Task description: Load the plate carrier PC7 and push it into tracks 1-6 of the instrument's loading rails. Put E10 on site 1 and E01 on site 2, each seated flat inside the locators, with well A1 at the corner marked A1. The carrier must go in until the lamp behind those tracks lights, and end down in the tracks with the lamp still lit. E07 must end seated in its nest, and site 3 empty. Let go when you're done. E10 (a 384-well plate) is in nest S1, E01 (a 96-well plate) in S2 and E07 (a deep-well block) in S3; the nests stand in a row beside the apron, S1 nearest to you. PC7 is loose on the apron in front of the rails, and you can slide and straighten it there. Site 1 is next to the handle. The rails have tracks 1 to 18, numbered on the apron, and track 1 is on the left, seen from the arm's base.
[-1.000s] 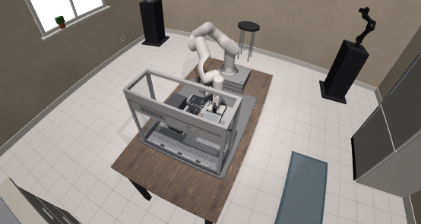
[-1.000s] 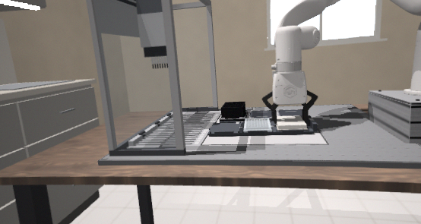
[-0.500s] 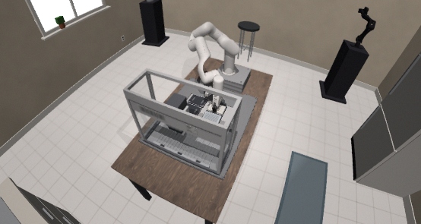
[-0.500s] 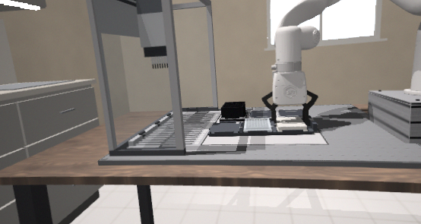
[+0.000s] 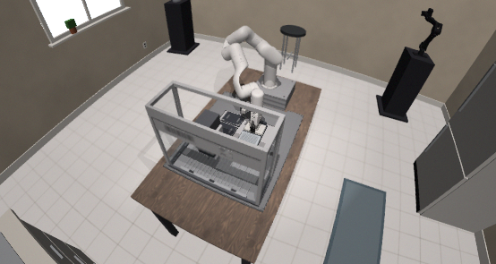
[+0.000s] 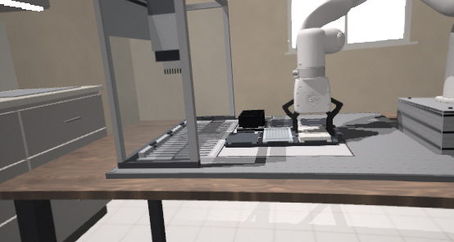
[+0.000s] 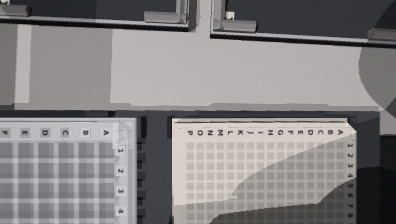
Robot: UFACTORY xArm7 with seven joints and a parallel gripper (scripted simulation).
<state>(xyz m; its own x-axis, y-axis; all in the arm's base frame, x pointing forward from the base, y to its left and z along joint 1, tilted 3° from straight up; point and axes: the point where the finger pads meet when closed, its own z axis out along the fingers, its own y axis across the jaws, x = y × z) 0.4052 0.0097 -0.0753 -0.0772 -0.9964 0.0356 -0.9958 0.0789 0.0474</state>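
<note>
My hand is 130 mm to the left of the A1 tag, 120 mm short of it and 20 mm above it. The rest, counted from my hand: dark plate carrier PC7: 100 mm ahead, 20 mm below, 10 mm to the right; white 96-well plate E01: 100 mm ahead, 10 mm to the right, 10 mm below; pale apron: 80 mm ahead, 70 mm to the right, 30 mm below.
</note>
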